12 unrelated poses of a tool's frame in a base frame.
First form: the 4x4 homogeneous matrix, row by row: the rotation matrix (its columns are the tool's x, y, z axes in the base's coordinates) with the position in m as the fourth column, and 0 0 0 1 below. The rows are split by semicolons.
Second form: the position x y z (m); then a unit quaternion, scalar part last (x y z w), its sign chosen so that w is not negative. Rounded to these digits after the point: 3 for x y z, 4 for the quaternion.
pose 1, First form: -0.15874 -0.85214 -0.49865 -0.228; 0.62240 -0.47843 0.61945 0.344; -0.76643 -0.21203 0.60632 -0.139; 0 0 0 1
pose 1, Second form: -0.228 0.344 -0.139 -0.4223 0.1360 0.7489 0.4922
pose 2, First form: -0.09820 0.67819 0.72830 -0.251; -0.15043 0.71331 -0.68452 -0.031; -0.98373 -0.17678 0.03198 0.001; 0 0 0 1
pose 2, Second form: -0.251 -0.031 0.001 0.1978 0.6670 -0.3228 0.6417
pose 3, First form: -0.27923 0.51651 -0.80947 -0.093; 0.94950 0.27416 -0.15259 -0.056; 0.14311 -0.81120 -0.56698 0.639; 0 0 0 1
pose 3, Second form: -0.093 -0.056 0.639 -0.5034 -0.7281 0.3309 0.3271
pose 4, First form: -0.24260 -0.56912 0.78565 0.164; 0.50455 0.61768 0.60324 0.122; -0.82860 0.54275 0.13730 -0.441; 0 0 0 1
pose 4, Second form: 0.164 0.122 -0.441 -0.0246 0.6563 0.4365 0.6149
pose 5, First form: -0.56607 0.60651 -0.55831 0.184; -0.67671 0.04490 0.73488 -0.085; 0.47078 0.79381 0.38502 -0.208; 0 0 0 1
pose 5, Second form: 0.184 -0.085 -0.208 0.0317 -0.5536 -0.6903 0.4647
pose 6, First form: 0.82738 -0.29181 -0.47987 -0.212; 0.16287 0.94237 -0.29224 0.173; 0.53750 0.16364 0.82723 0.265; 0 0 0 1
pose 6, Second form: -0.212 0.173 0.265 0.1202 -0.2682 0.1199 0.9483
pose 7, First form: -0.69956 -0.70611 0.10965 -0.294; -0.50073 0.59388 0.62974 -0.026; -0.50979 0.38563 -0.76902 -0.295; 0 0 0 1
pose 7, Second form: -0.294 -0.026 -0.295 -0.3448 0.8750 0.2901 0.1770
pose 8, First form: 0.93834 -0.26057 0.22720 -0.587; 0.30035 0.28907 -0.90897 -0.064; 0.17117 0.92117 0.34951 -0.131; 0 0 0 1
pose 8, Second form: -0.587 -0.064 -0.131 0.5700 0.0175 0.1747 0.8026
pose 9, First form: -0.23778 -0.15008 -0.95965 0.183; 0.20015 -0.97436 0.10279 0.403; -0.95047 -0.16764 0.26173 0.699; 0 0 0 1
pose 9, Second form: 0.183 0.403 0.699 -0.6072 -0.0206 0.7864 0.1113
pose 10, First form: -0.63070 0.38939 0.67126 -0.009; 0.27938 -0.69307 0.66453 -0.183; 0.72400 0.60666 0.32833 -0.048; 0 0 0 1
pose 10, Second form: -0.009 -0.183 -0.048 -0.4284 -0.3903 -0.8143 0.0338
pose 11, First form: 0.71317 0.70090 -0.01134 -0.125; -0.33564 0.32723 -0.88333 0.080; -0.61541 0.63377 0.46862 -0.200; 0 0 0 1
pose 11, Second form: -0.125 0.080 -0.200 0.4789 0.1907 -0.3272 0.7920
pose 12, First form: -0.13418 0.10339 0.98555 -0.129; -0.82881 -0.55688 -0.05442 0.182; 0.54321 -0.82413 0.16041 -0.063; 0 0 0 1
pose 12, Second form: -0.129 0.182 -0.063 -0.5618 0.3228 -0.6803 0.3425
